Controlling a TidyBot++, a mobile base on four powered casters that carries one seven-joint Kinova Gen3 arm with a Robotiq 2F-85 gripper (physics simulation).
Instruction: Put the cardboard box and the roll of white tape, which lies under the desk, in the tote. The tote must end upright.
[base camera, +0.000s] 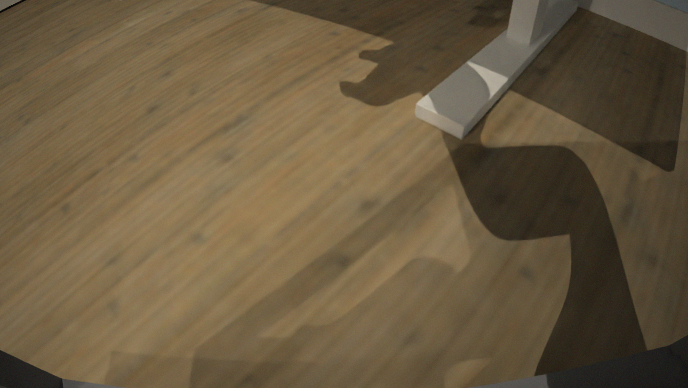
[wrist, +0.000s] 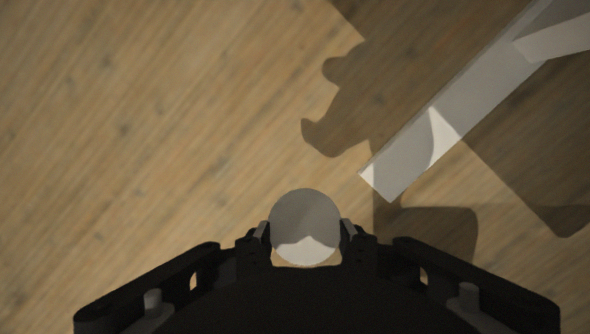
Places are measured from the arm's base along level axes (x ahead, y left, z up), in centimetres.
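Pixels of known places: gripper, between the fingertips: (wrist: 304, 233).
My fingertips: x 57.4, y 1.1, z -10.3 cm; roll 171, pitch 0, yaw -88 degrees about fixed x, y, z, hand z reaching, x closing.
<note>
Behind a point stands the place of what it marks.
My gripper (wrist: 304, 233) {x 57.4, y 1.1, z -10.3 cm} is shut on the roll of white tape (wrist: 305, 215) {x 58.9, y 1.0, z -9.8 cm}, at the lower middle of the wrist view. The roll shows as a round, flat, pale disc between the two fingertips, partly in shadow, and is held above the wooden floor. The gripper and the roll do not show in the base camera view, where the arm's shadow falls on the floor. The cardboard box and the tote do not show in either view.
A white desk foot (base camera: 455, 95) (wrist: 450, 115) lies on the wooden floor (base camera: 200, 175) {x 45.8, y 20.6, z -39.7 cm} (wrist: 125, 100) {x 68.5, y 33.4, z -39.6 cm}, right of the roll in the wrist view. An upright desk leg (base camera: 523, 20) {x 74.7, y -33.6, z -32.3 cm} rises from it. A pale skirting board (base camera: 645, 22) {x 91.1, y -78.8, z -36.9 cm} runs along the wall at the upper right.
</note>
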